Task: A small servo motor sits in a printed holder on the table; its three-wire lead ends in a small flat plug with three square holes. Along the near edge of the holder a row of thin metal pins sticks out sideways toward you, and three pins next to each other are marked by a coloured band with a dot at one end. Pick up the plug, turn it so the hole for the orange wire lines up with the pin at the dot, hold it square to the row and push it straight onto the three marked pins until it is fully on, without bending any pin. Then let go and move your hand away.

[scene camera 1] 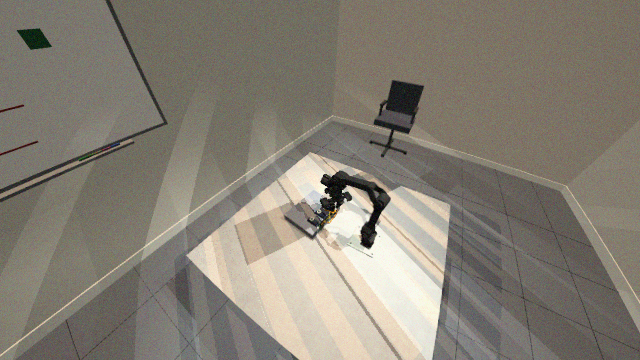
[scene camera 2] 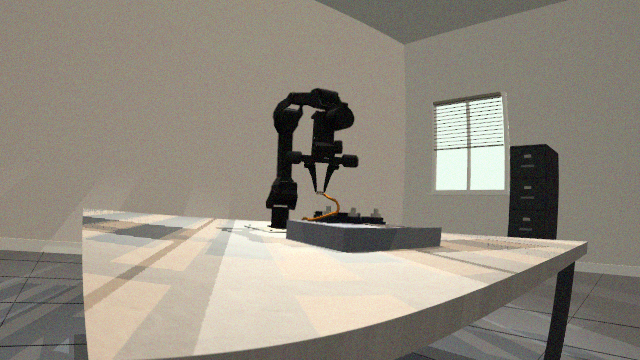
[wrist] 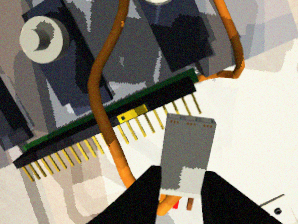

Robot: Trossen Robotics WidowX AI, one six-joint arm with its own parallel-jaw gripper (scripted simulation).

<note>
I see my gripper [scene camera 2: 319, 192] and a grey holder [scene camera 2: 348, 237].
My gripper shows as well in the wrist view [wrist: 181, 177].
</note>
